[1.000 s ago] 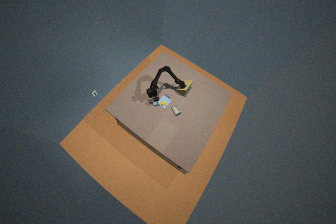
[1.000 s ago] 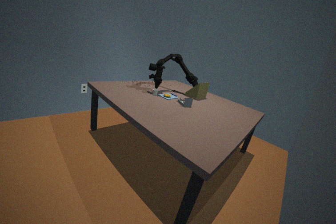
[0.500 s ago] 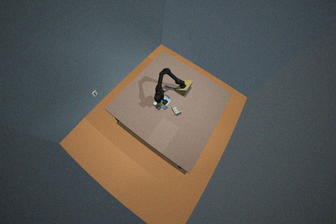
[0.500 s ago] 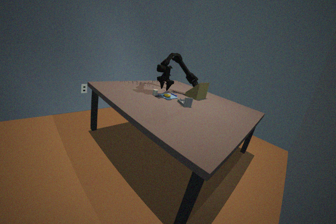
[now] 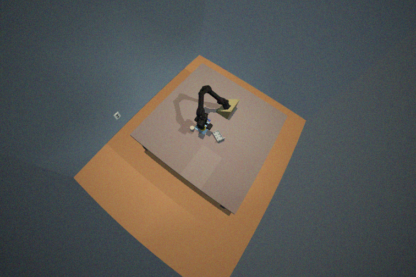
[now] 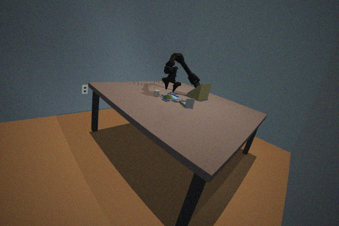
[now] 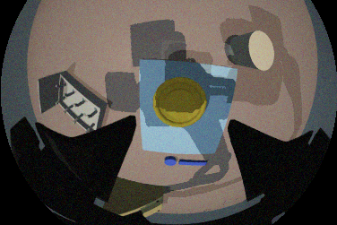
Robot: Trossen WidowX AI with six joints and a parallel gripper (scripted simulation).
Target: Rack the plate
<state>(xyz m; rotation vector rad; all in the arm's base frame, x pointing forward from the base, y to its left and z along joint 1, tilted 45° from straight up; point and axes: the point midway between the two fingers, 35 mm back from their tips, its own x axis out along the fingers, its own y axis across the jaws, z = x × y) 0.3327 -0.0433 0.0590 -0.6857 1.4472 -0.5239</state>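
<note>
Now: gripper tip 5 cm above the yellow plate. Round my gripper tip: light blue mat: 3 cm behind, 1 cm to the right, 7 cm below; then dish rack: 4 cm behind, 18 cm to the left, 5 cm below; then white cup: 8 cm ahead, 8 cm to the right, 4 cm below.
</note>
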